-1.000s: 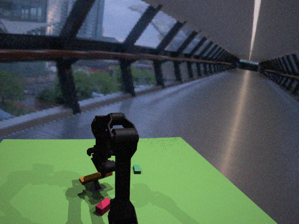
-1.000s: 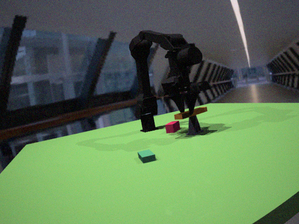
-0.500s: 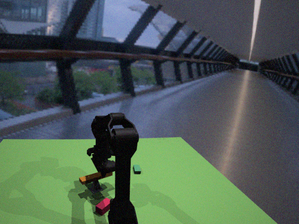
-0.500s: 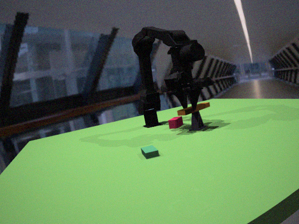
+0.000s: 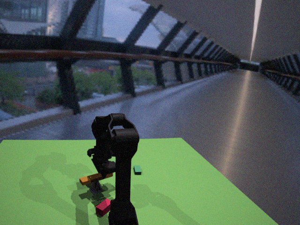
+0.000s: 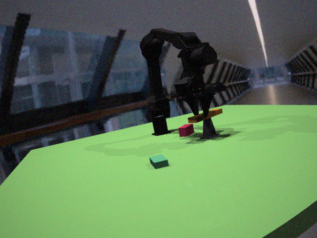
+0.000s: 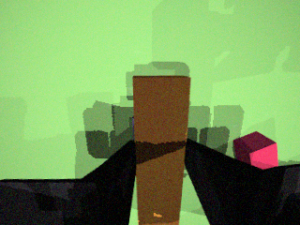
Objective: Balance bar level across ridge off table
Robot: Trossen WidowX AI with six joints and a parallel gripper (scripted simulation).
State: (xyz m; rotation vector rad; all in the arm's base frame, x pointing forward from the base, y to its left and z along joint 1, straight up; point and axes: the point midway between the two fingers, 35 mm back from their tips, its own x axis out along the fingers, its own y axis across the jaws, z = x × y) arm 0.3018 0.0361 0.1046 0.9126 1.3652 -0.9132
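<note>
Now: the orange bar 10 mm behind my gripper tip and 30 mm to the left of it. Round my gripper tip: red block (140 mm behind, 10 mm to the left, 50 mm below); teal block (130 mm ahead, 210 mm to the right, 60 mm below).
</note>
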